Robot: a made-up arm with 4 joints.
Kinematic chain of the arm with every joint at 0, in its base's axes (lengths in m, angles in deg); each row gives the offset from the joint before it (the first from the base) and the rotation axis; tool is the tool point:
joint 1: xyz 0 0 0.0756 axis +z
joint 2: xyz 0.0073 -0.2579 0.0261 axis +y
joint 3: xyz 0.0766 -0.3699 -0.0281 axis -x
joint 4: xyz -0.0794 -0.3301 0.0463 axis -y
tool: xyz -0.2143 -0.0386 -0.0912
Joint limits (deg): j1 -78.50..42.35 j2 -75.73..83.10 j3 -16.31..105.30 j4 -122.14..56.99
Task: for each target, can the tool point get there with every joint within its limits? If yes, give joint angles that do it. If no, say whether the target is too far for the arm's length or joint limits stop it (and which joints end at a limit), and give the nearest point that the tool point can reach.
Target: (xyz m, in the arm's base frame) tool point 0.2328 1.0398 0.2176
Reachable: no: joint limits stop it (at a limit: joint 1, joint 2) | nearest point -0.3434 0.2177 0.1363 | short by 1.007 m
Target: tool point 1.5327 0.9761 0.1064
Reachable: no: too far | nearest point 0.6898 -0.1126 0.1191 | short by 1.377 m
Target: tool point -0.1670 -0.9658 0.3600
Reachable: yes | joints -10.62 64.55 7.85 -35.27
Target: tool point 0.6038 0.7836 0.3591
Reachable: no: joint limits stop it (at a limit: joint 1) | nearest point 0.4776 -0.0297 0.1884 | short by 0.841 m
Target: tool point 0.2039 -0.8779 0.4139
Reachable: yes | joints 16.25 35.46 44.65 -8.06
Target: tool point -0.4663 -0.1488 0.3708
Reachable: yes | joints -39.91 -30.07 83.39 -88.80
